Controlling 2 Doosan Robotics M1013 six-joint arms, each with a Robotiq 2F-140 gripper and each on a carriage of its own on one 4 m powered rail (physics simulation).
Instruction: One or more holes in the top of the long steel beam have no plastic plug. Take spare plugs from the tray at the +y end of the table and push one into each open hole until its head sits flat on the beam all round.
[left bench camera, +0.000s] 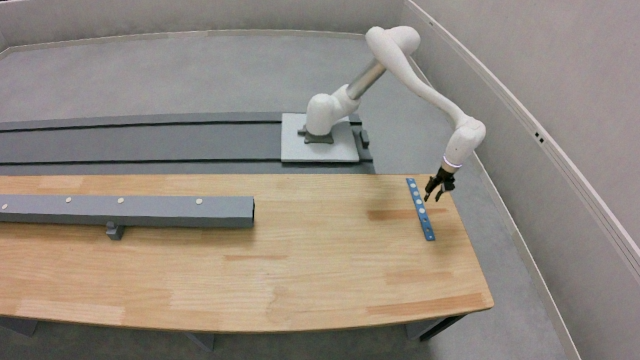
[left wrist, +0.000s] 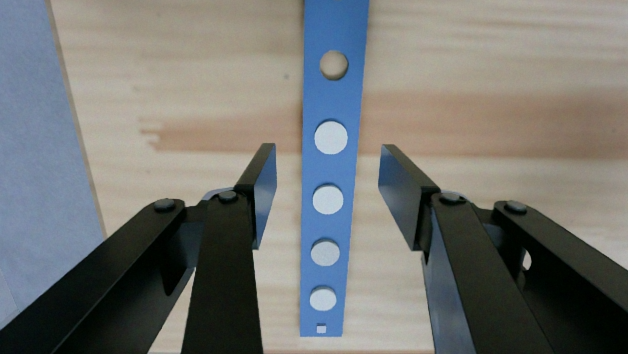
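The blue plug tray (left bench camera: 429, 234) (left wrist: 332, 100) is a narrow strip lying on the table at the right of the bench view. Several pale round plugs stand in it in a row; the one closest to an empty hole (left wrist: 334, 65) is a plug (left bench camera: 422, 210) (left wrist: 330, 137). My left gripper (left bench camera: 432, 198) (left wrist: 328, 165) is open and empty above the tray, its fingers on either side of the strip. The long grey steel beam (left bench camera: 160, 206) lies at the left, with pale plug heads (left bench camera: 120, 200) (left bench camera: 199, 201) in its top; its left part is out of view. My right gripper does not show.
The wooden table (left bench camera: 320, 280) carries the beam and tray. A grey support block (left bench camera: 114, 231) shows at the beam's near side. The rail (left bench camera: 150, 142) runs behind the table, with the left arm's carriage plate (left bench camera: 295, 147) on it. A wall (left bench camera: 575, 90) stands at the right.
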